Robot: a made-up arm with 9 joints. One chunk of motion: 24 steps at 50 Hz.
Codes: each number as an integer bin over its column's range. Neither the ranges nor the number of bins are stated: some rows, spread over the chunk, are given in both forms.
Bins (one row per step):
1: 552 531 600 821 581 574
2: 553 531 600 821 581 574
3: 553 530 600 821 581 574
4: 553 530 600 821 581 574
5: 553 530 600 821 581 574
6: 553 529 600 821 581 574
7: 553 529 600 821 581 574
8: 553 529 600 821 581 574
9: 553 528 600 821 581 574
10: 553 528 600 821 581 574
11: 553 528 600 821 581 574
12: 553 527 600 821 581 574
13: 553 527 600 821 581 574
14: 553 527 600 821 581 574
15: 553 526 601 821 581 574
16: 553 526 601 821 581 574
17: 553 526 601 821 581 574
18: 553 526 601 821 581 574
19: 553 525 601 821 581 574
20: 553 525 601 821 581 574
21: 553 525 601 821 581 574
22: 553 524 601 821 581 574
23: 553 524 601 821 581 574
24: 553 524 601 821 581 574
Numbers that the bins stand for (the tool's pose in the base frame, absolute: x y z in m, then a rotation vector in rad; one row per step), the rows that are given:
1: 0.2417 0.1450 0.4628 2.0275 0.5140 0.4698
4: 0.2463 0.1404 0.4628 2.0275 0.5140 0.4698
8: 0.2463 0.1358 0.4628 2.0275 0.5140 0.4698
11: 0.2463 0.1312 0.4628 2.0275 0.5140 0.4698
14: 0.2463 0.1266 0.4628 2.0275 0.5140 0.4698
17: 0.2463 0.1220 0.4674 2.0275 0.5140 0.4698
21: 0.2463 0.1174 0.4674 2.0275 0.5140 0.4698
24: 0.2463 0.1128 0.4674 2.0275 0.5140 0.4698
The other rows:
2: 0.2463 0.1450 0.4628 2.0275 0.5140 0.4698
3: 0.2463 0.1404 0.4628 2.0275 0.5140 0.4698
5: 0.2463 0.1404 0.4628 2.0275 0.5140 0.4698
6: 0.2463 0.1358 0.4628 2.0275 0.5140 0.4698
7: 0.2463 0.1358 0.4628 2.0275 0.5140 0.4698
9: 0.2463 0.1312 0.4628 2.0275 0.5140 0.4698
10: 0.2463 0.1312 0.4628 2.0275 0.5140 0.4698
12: 0.2463 0.1266 0.4628 2.0275 0.5140 0.4698
13: 0.2463 0.1266 0.4628 2.0275 0.5140 0.4698
15: 0.2463 0.1220 0.4674 2.0275 0.5140 0.4698
16: 0.2463 0.1220 0.4674 2.0275 0.5140 0.4698
18: 0.2463 0.1220 0.4674 2.0275 0.5140 0.4698
19: 0.2463 0.1174 0.4674 2.0275 0.5140 0.4698
20: 0.2463 0.1174 0.4674 2.0275 0.5140 0.4698
22: 0.2463 0.1128 0.4674 2.0275 0.5140 0.4698
23: 0.2463 0.1128 0.4674 2.0275 0.5140 0.4698

